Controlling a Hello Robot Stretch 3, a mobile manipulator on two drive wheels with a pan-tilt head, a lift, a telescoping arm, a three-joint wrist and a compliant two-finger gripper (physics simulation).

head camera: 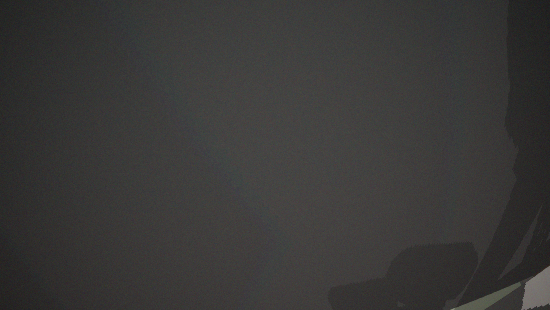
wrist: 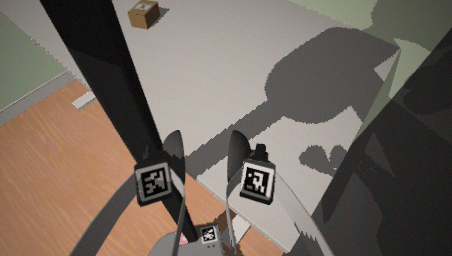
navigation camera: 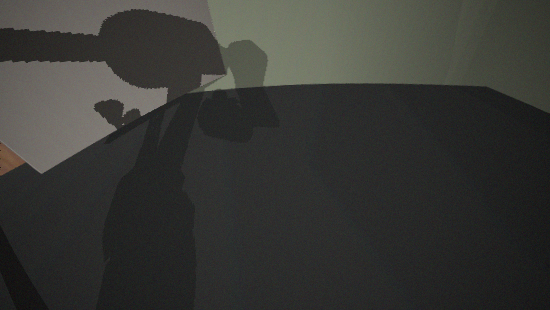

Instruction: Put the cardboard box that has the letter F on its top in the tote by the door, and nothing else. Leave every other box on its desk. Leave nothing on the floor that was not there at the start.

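Frame: origin at the robot's base, x ahead, y left, z up, level; metres.
Seen in the pictures: gripper, fingertip midpoint: [wrist: 206, 149].
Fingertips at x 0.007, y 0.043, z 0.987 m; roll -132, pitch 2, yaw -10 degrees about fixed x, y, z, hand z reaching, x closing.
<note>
A point is followed by its place in that frame.
A small brown cardboard box [wrist: 144, 18] {x -0.091, y 0.674, z 0.758 m} with a pale label on its top sits on the light grey desk [wrist: 200, 55] {x 0.059, y 0.506, z 0.720 m} at the top left of the wrist view. The mark on the label is too small and slanted to read. My gripper [wrist: 206, 149] {x 0.007, y 0.043, z 0.987 m} is open, with nothing between its fingers. It hangs high over the desk's edge and the wood floor, well apart from the box. The desk [navigation camera: 55, 105] {x 0.141, y 0.115, z 0.721 m} also shows at the left of the navigation view, with my arm's shadow on it. The tote and the door do not show in these views.
A large dark surface [head camera: 250, 125] {x 0.256, y -0.037, z 1.263 m} [navigation camera: 350, 200] {x 0.288, y -0.011, z 1.293 m} [wrist: 420, 200] {x 0.275, y -0.022, z 0.867 m} stands close to my head and right of the gripper. A green wall [navigation camera: 350, 45] {x 0.710, y 0.527, z 1.329 m} rises behind it. My mast [wrist: 107, 75] {x -0.065, y 0.116, z 1.013 m} and base [wrist: 200, 246] {x -0.041, y 0.093, z 0.160 m} show in the wrist view, over the wood floor [wrist: 65, 170] {x -0.708, y 0.625, z 0.000 m}.
</note>
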